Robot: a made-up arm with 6 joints. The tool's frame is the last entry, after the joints. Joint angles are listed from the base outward.
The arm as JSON. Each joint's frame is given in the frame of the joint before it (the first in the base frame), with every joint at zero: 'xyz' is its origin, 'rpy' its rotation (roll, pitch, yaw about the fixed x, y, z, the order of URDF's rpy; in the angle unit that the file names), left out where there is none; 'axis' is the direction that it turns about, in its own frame. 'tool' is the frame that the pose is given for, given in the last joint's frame.
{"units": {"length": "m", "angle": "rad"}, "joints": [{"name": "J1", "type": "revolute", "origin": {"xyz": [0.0, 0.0, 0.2]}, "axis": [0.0, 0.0, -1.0]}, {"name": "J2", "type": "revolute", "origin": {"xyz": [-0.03, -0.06, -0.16]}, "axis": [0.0, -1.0, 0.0]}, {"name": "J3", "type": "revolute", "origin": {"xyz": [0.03, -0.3, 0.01]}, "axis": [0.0, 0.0, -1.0]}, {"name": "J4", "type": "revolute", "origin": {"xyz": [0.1, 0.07, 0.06]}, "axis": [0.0, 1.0, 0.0]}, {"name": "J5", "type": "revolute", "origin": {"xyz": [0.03, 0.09, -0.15]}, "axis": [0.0, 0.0, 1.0]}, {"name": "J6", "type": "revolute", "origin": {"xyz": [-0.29, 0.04, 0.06]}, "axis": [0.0, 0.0, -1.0]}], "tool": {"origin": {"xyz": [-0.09, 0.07, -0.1]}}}
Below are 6 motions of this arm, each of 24 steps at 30 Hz.
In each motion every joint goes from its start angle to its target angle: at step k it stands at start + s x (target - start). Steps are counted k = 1, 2, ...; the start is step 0. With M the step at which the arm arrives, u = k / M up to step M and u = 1 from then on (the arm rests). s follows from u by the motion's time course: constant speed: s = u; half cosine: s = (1 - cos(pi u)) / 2; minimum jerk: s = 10 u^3 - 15 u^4 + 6 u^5.
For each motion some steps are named. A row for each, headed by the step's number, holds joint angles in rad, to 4 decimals.
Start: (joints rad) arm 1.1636 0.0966 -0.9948 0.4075 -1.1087 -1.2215
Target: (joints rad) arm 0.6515 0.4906 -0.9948 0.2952 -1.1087 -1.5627
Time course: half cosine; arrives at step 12
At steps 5, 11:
5: 0.9738 0.2426 -0.9948 0.3659 -1.1087 -1.3479
11: 0.6602 0.4839 -0.9948 0.2971 -1.1087 -1.5569

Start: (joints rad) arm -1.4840 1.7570 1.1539 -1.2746 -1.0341 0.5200
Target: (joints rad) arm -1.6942 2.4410 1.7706 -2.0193 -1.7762 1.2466
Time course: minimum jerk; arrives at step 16
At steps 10, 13, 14, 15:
10: -1.6364 2.2528 1.6009 -1.8144 -1.5720 1.0466
13: -1.6839 2.4076 1.7405 -1.9830 -1.7400 1.2112
14: -1.6908 2.4300 1.7607 -2.0073 -1.7643 1.2349
15: -1.6937 2.4395 1.7692 -2.0176 -1.7746 1.2450

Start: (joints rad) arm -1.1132 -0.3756 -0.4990 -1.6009 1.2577 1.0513
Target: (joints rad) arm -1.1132 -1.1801 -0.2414 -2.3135 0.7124 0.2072
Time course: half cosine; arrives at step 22
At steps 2, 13, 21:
2: -1.1132 -0.3919 -0.4938 -1.6153 1.2467 1.0342
13: -1.1132 -0.8912 -0.3339 -2.0576 0.9082 0.5103
21: -1.1132 -1.1760 -0.2427 -2.3099 0.7152 0.2115

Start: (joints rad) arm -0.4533 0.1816 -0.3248 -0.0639 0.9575 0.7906
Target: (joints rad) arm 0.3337 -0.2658 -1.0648 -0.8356 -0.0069 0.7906
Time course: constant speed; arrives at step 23
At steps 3, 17, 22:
3: -0.3506 0.1232 -0.4213 -0.1646 0.8317 0.7906
17: 0.1284 -0.1491 -0.8718 -0.6343 0.2447 0.7906
22: 0.2995 -0.2463 -1.0326 -0.8020 0.0350 0.7906

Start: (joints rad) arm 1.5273 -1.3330 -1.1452 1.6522 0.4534 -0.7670
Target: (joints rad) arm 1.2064 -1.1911 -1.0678 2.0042 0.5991 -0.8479
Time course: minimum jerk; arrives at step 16
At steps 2, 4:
2: 1.5221 -1.3307 -1.1440 1.6579 0.4557 -0.7683
4: 1.4941 -1.3183 -1.1372 1.6886 0.4685 -0.7754

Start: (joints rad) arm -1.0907 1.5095 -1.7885 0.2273 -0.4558 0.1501
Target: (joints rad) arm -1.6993 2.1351 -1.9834 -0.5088 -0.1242 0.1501
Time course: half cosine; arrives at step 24
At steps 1, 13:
1: -1.0933 1.5122 -1.7893 0.2242 -0.4544 0.1501
13: -1.4347 1.8631 -1.8987 -0.1888 -0.2684 0.1501

